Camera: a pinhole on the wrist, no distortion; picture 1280 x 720 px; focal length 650.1 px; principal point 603.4 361.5 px. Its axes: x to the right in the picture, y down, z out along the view. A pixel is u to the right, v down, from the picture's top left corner.
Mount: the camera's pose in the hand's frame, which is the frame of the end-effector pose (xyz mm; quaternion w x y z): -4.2 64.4 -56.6 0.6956 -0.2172 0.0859 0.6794
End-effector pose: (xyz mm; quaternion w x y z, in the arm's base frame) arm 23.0 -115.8 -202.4 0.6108 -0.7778 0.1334 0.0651
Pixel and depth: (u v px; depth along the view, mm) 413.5 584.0 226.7
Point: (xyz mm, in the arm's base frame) -114.2 32.0 -299.7
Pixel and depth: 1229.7 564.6 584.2
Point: -439.4 -71.7 -946.2
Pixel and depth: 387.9 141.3 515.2
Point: 80.6 336.8 -463.6
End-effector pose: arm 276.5 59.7 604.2 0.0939 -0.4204 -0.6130 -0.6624
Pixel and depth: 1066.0 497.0 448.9
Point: 805.5 46.6 876.1
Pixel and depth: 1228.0 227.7 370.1
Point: 668.6 69.6 1006.6
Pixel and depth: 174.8 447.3 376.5
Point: 523.1 340.0 471.7
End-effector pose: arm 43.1 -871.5 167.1 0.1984 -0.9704 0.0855 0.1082
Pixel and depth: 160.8 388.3 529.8
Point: -182.7 -590.2 -286.9
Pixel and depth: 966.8 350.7 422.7
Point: -146.2 -1187.9 -186.7
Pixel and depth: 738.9 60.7 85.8
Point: 35.2 -972.4 101.3
